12 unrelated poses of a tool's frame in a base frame.
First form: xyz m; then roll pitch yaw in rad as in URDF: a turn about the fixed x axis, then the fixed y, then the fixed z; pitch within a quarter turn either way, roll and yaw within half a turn.
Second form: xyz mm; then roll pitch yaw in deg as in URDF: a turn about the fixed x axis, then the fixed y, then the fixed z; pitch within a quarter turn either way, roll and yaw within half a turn. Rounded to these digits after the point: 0 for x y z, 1 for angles.
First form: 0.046, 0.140, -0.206, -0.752, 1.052, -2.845
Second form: 46, 140, -206, -43.1, 60.3, -163.0
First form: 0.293, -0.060, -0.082, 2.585, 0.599, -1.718
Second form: 293, -60, -82, 148.1, 34.3, -98.4
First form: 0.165, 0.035, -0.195, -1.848, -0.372, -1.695
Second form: 165, 35, -195, -105.9, -21.3, -97.1
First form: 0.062, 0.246, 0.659, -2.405, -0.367, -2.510
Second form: 62, 246, 659, -137.8, -21.0, -143.8
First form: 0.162, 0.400, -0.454, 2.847, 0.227, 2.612
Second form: 162, 400, -454, 163.1, 13.0, 149.7
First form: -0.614, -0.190, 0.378, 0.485, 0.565, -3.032
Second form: -614, -190, 378, 27.8, 32.4, -173.7
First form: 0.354, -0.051, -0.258, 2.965, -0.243, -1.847
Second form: 354, -51, -258, 169.9, -13.9, -105.8
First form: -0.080, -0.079, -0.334, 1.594, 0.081, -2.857
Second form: -80, -79, -334, 91.3, 4.6, -163.7
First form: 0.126, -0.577, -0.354, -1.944, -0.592, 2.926
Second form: 126, -577, -354, -111.4, -33.9, 167.6
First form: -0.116, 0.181, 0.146, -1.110, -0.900, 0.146
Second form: -116, 181, 146, -63.6, -51.6, 8.4
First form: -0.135, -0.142, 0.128, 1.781, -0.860, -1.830
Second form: -135, -142, 128, 102.0, -49.3, -104.9
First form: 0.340, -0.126, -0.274, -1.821, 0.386, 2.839
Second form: 340, -126, -274, -104.3, 22.1, 162.7
